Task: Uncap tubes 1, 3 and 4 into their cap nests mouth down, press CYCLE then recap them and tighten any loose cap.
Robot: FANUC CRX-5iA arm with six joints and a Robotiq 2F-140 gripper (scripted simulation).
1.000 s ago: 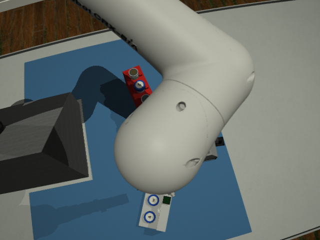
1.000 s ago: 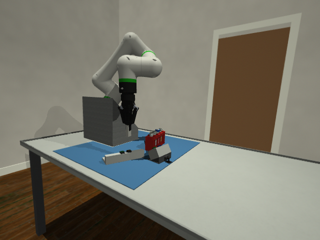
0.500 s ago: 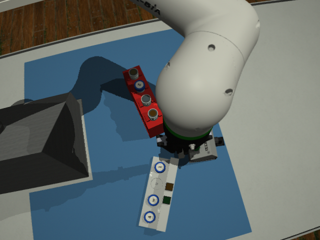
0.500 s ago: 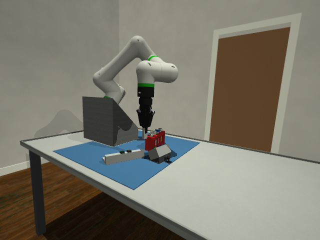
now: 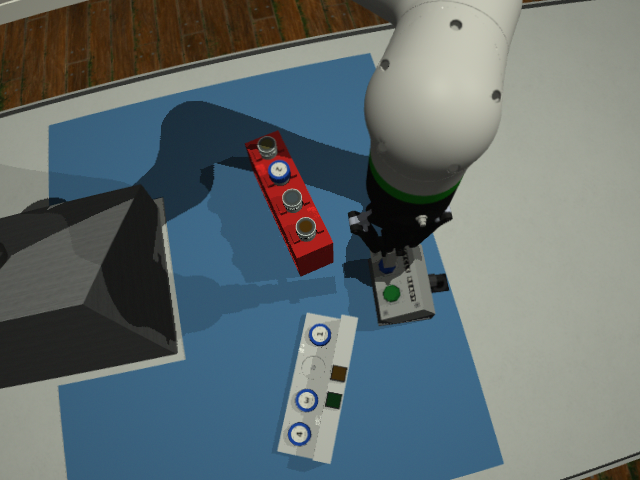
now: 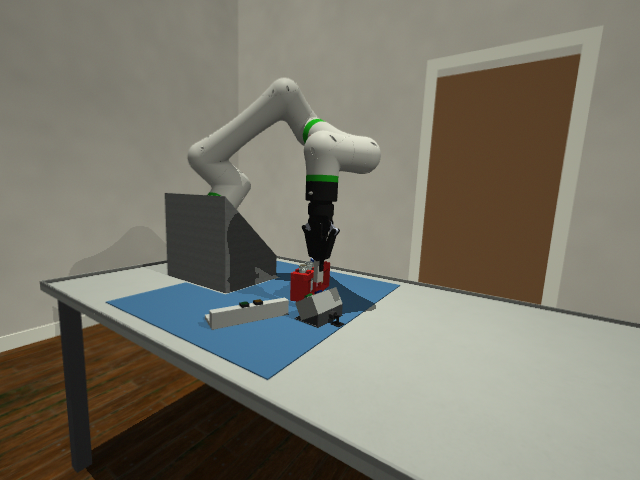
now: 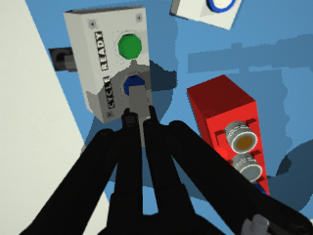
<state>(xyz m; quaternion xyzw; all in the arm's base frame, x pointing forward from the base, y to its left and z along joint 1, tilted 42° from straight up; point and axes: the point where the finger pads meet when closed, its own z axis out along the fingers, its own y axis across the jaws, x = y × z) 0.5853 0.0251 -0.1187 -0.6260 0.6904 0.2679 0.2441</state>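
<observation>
Right now my hand is 7 cm above the blue cycle key. Round my hand: green ready key (4 cm to the right, 7 cm below); then small desk (2 cm ahead, 2 cm to the right, 8 cm below).
</observation>
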